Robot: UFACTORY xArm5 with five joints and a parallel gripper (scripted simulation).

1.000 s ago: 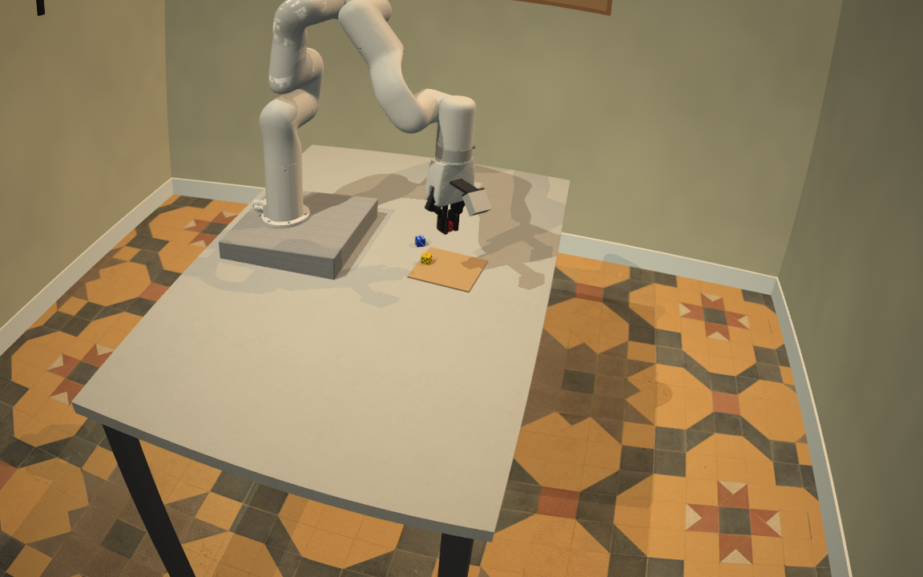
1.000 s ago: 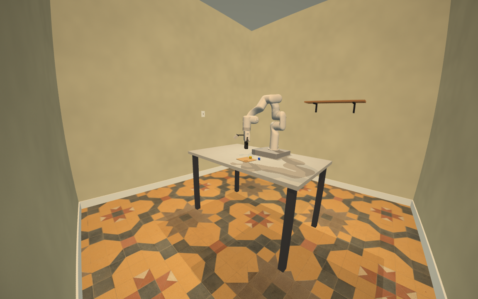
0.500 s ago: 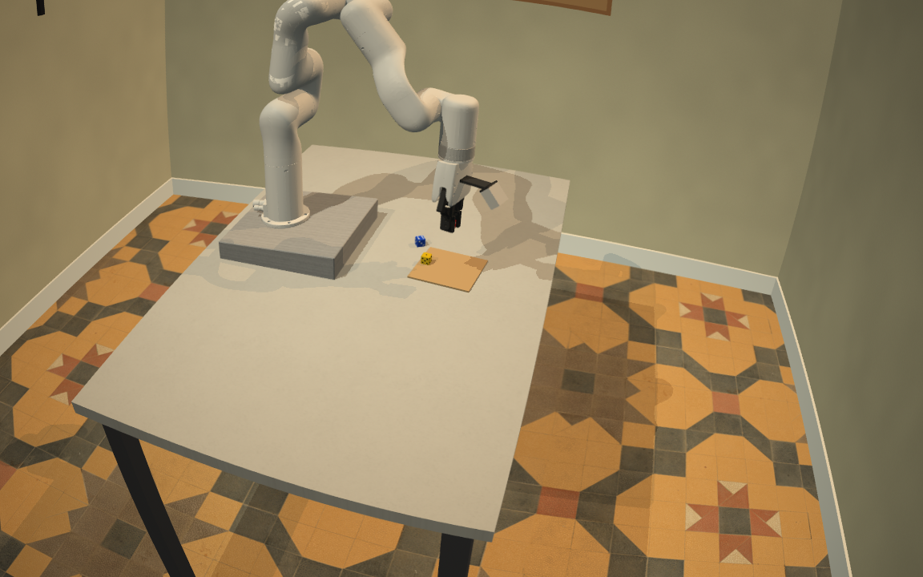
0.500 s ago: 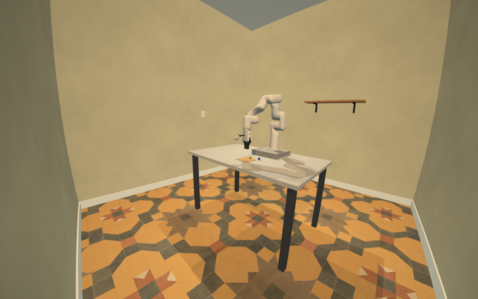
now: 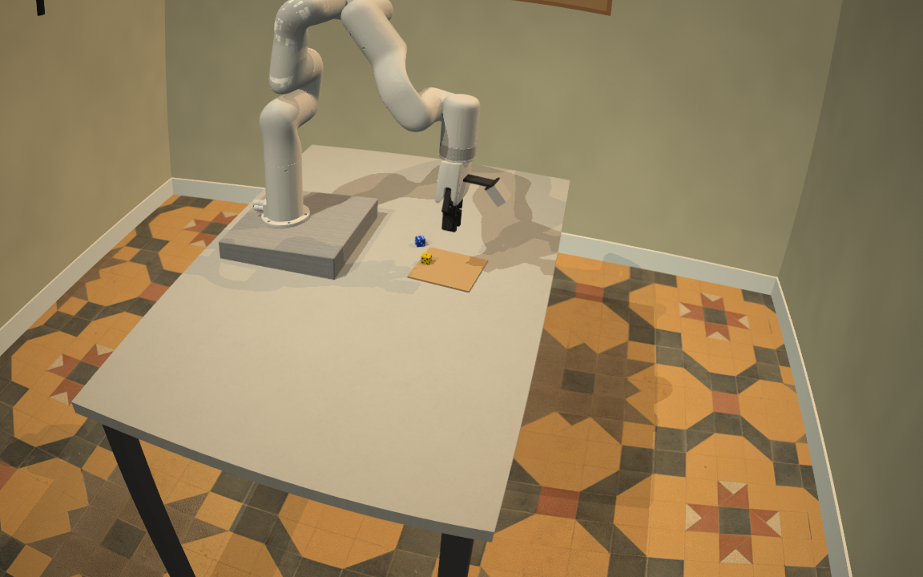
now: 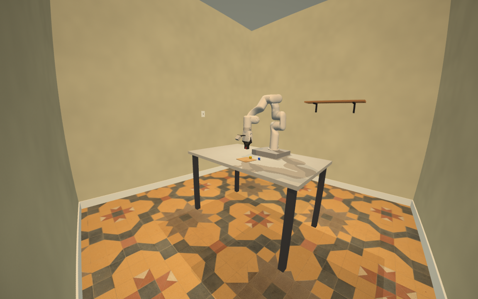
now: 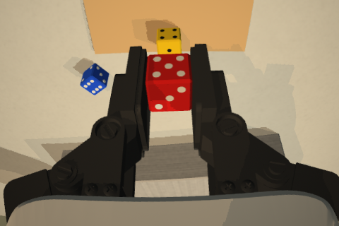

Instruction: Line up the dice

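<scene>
Now: hand 1 cm above the red die. The rest, counted from my hand: blue die 8 cm behind, 9 cm to the left, 12 cm below; then yellow die 5 cm behind, 1 cm to the left, 11 cm below; then mat 12 cm below.
</scene>
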